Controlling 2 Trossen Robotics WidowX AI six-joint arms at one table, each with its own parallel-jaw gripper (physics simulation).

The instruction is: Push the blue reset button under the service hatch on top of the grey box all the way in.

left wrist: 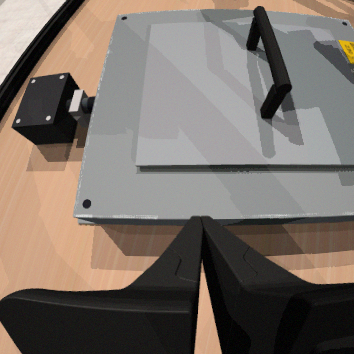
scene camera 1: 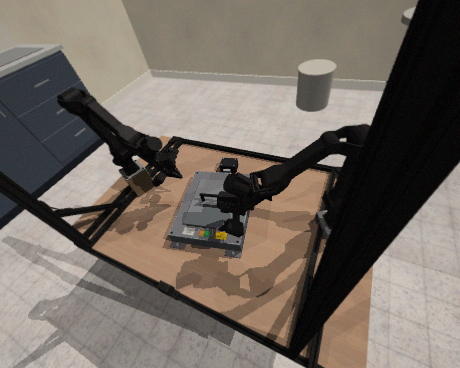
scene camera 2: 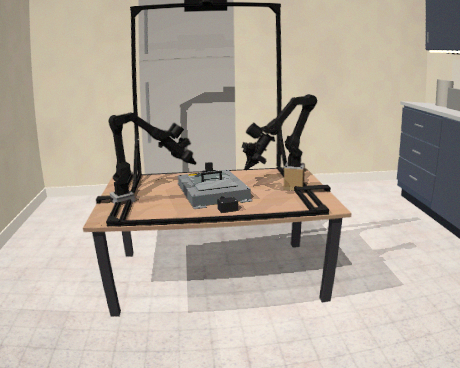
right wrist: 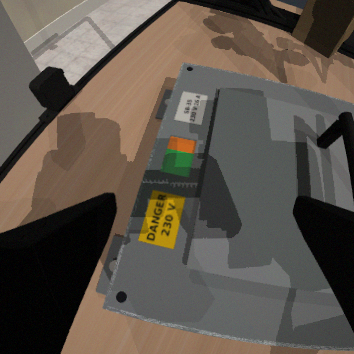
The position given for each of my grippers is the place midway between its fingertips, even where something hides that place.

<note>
My left gripper (scene camera 1: 182, 177) is shut, holding nothing. My right gripper (scene camera 1: 220, 218) is open, with nothing in its grasp. Also in view: a service hatch (scene camera 1: 203, 211).
My left gripper shows as well in the left wrist view (left wrist: 199, 223). My right gripper is seen too in the right wrist view (right wrist: 206, 203). The service hatch also shows in the left wrist view (left wrist: 214, 93) and in the right wrist view (right wrist: 263, 152).
</note>
